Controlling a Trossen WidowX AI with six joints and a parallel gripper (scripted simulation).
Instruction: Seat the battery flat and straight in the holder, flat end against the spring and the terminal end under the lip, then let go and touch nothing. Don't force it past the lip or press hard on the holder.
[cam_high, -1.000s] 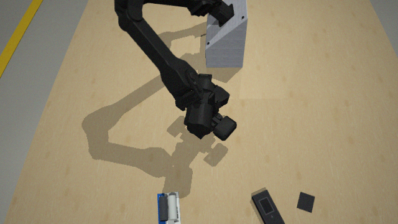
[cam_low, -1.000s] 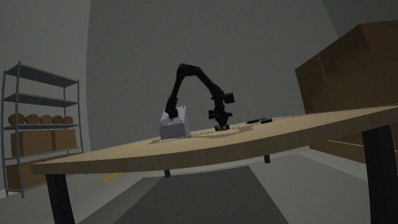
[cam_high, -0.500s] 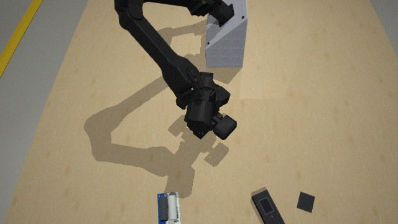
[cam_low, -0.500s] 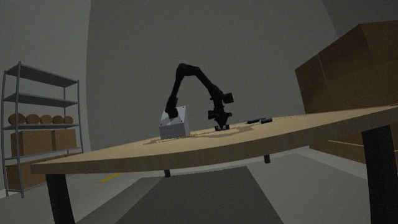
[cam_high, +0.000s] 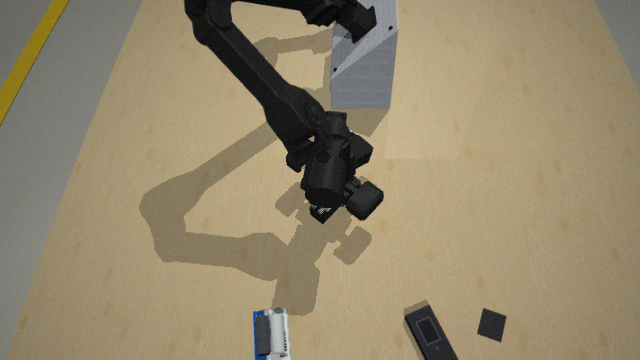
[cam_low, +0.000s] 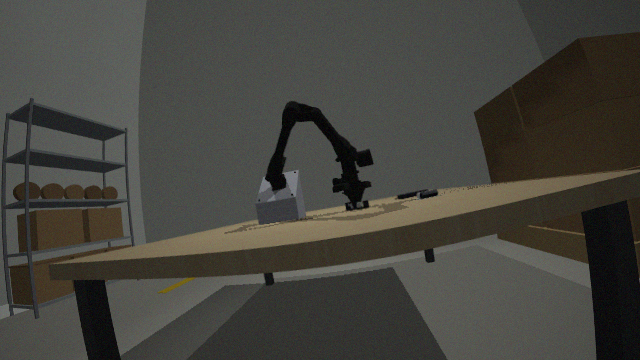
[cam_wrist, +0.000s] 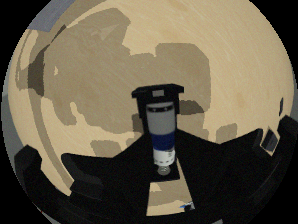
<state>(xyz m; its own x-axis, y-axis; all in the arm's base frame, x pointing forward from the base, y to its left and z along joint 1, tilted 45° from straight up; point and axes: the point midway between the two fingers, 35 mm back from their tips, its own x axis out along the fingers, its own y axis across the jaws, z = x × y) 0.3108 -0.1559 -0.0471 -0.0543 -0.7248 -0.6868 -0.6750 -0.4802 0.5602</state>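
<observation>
Now: the battery 10 mm above my gripper tip. The rest, counted from my gripper tip: black remote-like slab 300 mm ahead, 160 mm to the left, 10 mm above; then small black square 250 mm ahead, 260 mm to the left, 10 mm below.
</observation>
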